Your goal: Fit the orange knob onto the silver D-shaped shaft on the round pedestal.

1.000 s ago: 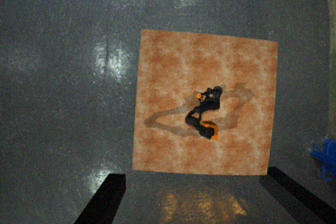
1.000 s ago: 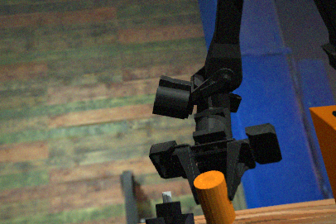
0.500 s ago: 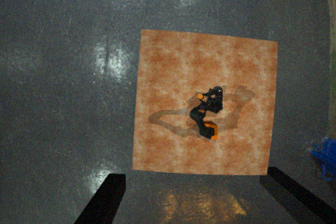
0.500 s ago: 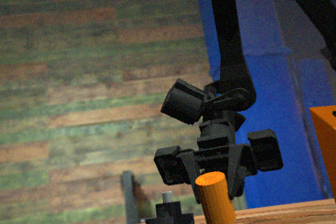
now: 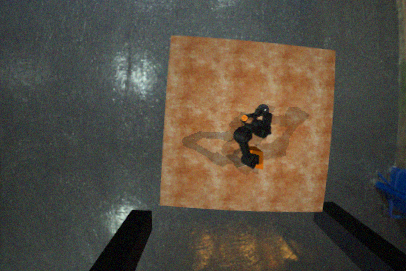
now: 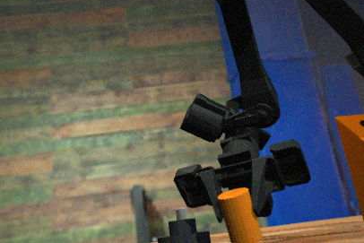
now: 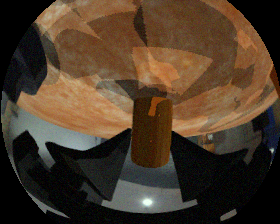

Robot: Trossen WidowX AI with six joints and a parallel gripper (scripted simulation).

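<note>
The orange knob lies 10 mm to the right of my gripper tip and 10 mm above it. Also, from my gripper tip: dark round pedestal (60 mm ahead, 160 mm to the right).
</note>
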